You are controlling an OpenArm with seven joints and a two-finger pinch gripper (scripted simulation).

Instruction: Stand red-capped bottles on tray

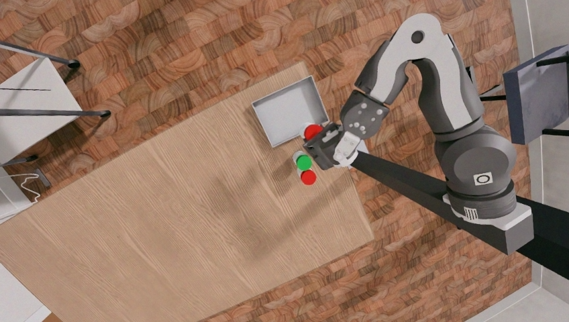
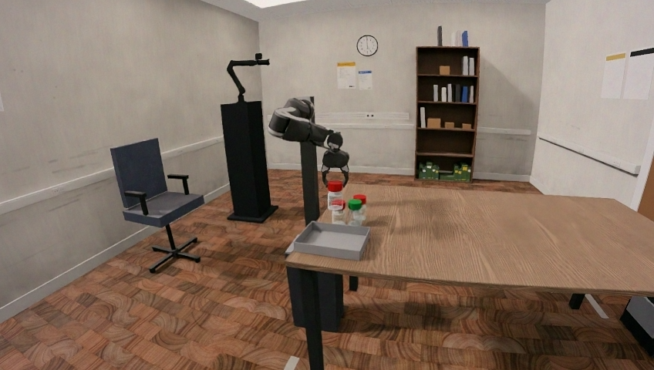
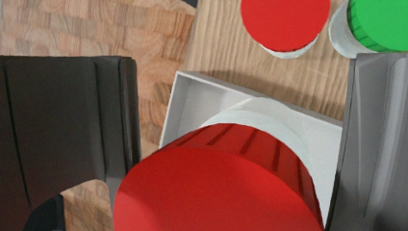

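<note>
Right now my hand is 19 cm above the grey tray, 10 cm to the left of it and 1 cm short of it. From my hand the other things lie so: green-capped bottle 15 cm below, 8 cm to the left, 6 cm ahead.
</note>
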